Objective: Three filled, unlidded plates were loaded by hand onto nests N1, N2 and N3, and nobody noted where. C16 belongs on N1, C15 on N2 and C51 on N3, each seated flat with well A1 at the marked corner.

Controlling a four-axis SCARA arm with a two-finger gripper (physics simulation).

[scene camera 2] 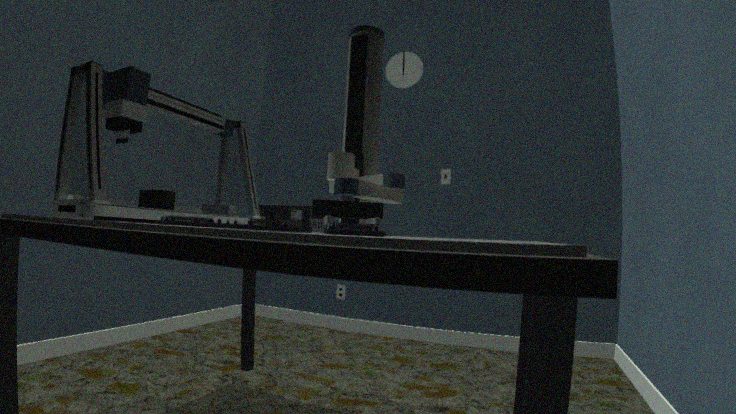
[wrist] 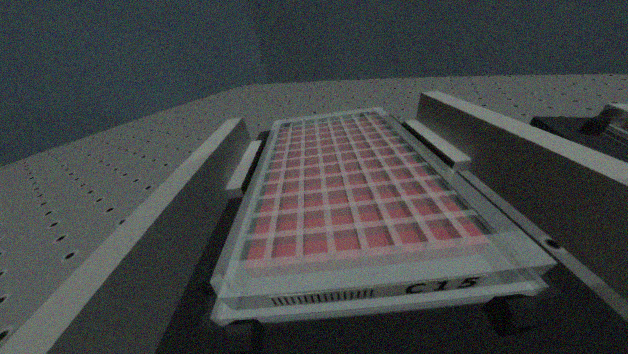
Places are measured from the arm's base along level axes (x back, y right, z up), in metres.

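Where they show: gripper, fingertip midpoint: [scene camera 2: 353, 220] [wrist: 331, 122].
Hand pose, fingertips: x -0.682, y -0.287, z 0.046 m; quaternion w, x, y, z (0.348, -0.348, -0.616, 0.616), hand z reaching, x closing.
Each offset is from my fingertips to the centre of the thing. "spot": to the spot under its first point. Level surfaces: height alone.
Plate C15 @(dx +0.021, dy +0.012, dz -0.014 m) [wrist: 345, 185] is unlidded, with red-filled wells. Its near end faces the wrist camera and carries a barcode and the label C15. It lies level in or just over a dark nest @(spot: dx +0.087, dy -0.016, dz -0.021 m) [wrist: 200, 260]; I cannot tell which nest. My gripper [scene camera 2: 352, 222] [wrist: 331, 122] is shut on it, with one pad against each long side. In the scene view the gripper is low over the table, and the plate is too dark to make out. The nest's marked corner and well A1 cannot be told. Plates C16 and C51 cannot be identified in these views.
Another dark fixture @(spot: dx -0.077, dy +0.129, dz -0.021 m) [wrist: 565, 125] stands right of the right finger, on the perforated deck @(dz -0.033 m) [wrist: 115, 172]. In the scene view a gantry [scene camera 2: 93, 139] and a dark box @(spot: dx +0.117, dy +0.820, dz +0.056 m) [scene camera 2: 156, 198] stand at left. More dark equipment @(spot: dx +0.717, dy +0.706, dz +0.031 m) [scene camera 2: 277, 216] stands just left of the gripper.
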